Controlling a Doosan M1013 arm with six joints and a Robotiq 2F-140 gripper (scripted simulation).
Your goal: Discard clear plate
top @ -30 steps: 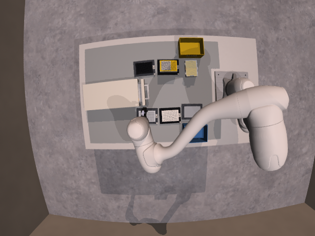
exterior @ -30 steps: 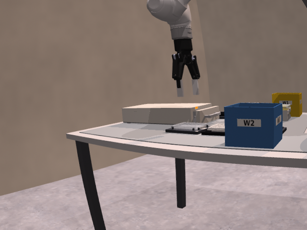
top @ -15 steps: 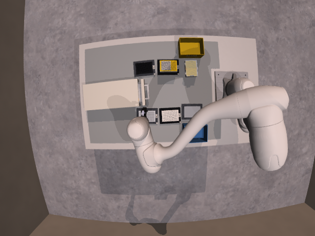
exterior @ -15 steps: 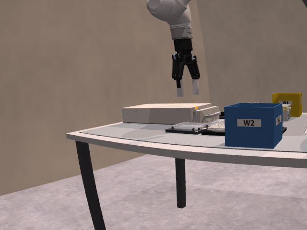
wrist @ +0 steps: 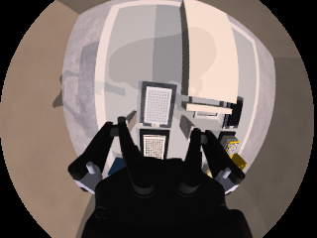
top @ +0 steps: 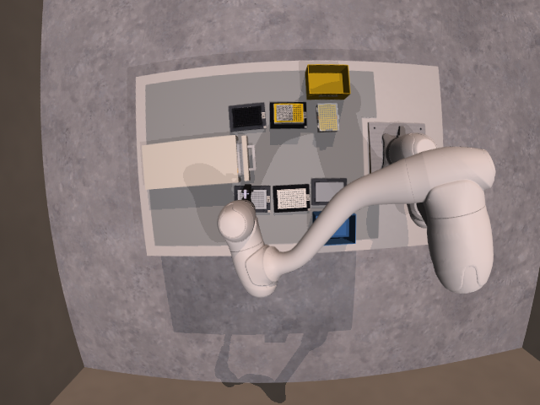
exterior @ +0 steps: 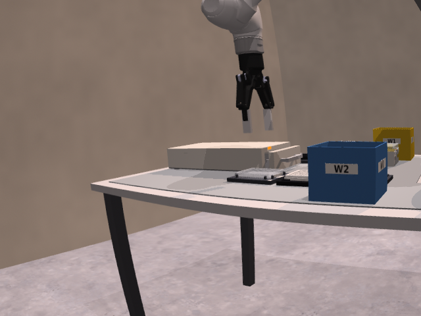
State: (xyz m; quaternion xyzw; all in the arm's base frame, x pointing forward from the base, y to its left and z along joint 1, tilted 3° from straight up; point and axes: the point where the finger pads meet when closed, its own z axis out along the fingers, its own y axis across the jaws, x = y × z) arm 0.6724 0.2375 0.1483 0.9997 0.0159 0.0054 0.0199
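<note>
My hand is 150 mm above the clear plate. Also, from my hand: blue bin W2: 360 mm behind, 130 mm below, 110 mm to the left; white plate: 170 mm behind, 150 mm below, 10 mm to the right; black plate: 370 mm to the right, 150 mm below, 40 mm ahead.
</note>
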